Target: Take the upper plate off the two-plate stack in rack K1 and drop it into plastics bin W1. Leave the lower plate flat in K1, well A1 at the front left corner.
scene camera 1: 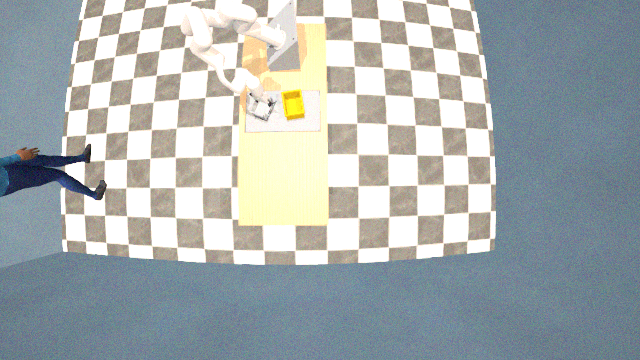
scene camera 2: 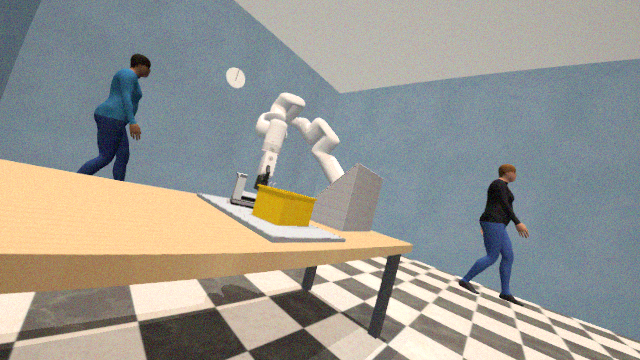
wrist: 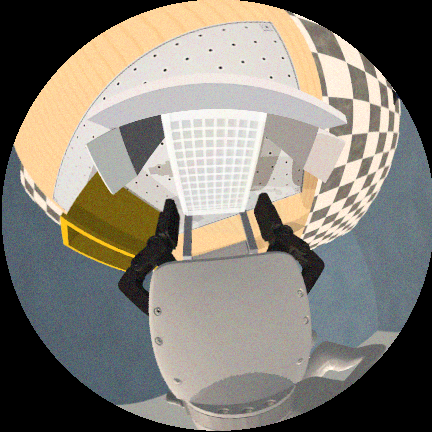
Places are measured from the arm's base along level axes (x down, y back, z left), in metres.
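Pixels of known places: gripper, fingertip midpoint: [scene camera 1: 264,103] [wrist: 216,204]; arm's base at its link origin: [scene camera 1: 280,40] [scene camera 2: 342,187].
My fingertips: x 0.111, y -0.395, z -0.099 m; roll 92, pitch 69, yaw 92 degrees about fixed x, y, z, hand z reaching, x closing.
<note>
Ahead of a thing's pixels: the offset from my fingertips to its top centre. "spot": to the spot under its first point. Level surfaces: height alone.
A white plate with a grid of wells {spot: dz -0.015, dx +0.018, dy -0.037 m} [wrist: 215,160] [scene camera 1: 262,108] lies flat inside rack K1 {dz -0.007, dx -0.050, dy -0.017 m} [wrist: 215,97] [scene camera 1: 259,117] [scene camera 2: 240,187], a grey frame with upright walls. The wrist view shows its top face; how many plates are stacked, and well A1's mark, cannot be made out. My gripper [wrist: 216,204] [scene camera 1: 265,102] [scene camera 2: 262,180] is open and empty. Its black fingers stand one on each side of the plate's near end in the wrist view; their height against the plate is unclear. Plastics bin W1, the yellow box {dz +0.196, dx -0.030, dy -0.006 m} [scene camera 1: 293,118] [scene camera 2: 282,207] [wrist: 100,240], stands beside the rack.
Rack and bin stand on a grey perforated board [scene camera 1: 312,125] [scene camera 2: 300,235] [wrist: 215,47] on the wooden table {dx +0.083 m} [scene camera 1: 282,175] [scene camera 2: 100,220]. A grey wedge-shaped block [scene camera 1: 287,60] [scene camera 2: 352,200] stands near the arm's base. Two people [scene camera 2: 117,105] [scene camera 2: 497,215] are beyond the table.
</note>
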